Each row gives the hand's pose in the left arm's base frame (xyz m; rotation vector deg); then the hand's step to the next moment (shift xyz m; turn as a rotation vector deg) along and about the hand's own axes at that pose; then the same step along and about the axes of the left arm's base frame.
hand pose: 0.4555 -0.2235 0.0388 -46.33 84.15 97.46
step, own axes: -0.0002 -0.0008 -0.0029 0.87 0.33 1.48
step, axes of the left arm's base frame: 0.0008 -0.0028 -0.0007 -0.74 1.55 -0.34
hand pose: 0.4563 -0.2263 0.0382 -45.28 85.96 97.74
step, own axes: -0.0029 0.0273 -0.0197 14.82 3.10 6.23
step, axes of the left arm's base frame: -0.0214 -0.0216 0.0147 -10.70 7.75 -9.68
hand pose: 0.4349 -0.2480 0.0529 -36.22 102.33 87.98
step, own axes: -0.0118 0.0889 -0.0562 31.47 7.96 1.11
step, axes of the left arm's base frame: -0.0688 -0.0397 0.0700 -25.98 4.82 -18.89
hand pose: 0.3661 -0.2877 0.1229 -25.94 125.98 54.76
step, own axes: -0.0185 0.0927 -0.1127 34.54 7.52 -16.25
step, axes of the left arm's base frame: -0.0889 -0.0209 0.1153 -35.77 -8.49 -12.73
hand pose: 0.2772 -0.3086 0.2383 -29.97 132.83 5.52
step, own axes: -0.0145 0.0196 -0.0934 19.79 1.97 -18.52
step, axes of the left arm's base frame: -0.0600 0.0023 0.0756 -25.63 -9.03 -0.47
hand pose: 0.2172 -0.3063 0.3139 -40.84 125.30 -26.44
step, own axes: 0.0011 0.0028 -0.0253 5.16 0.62 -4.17
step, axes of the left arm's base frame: -0.0210 0.0039 0.0139 -6.21 -2.33 -0.60
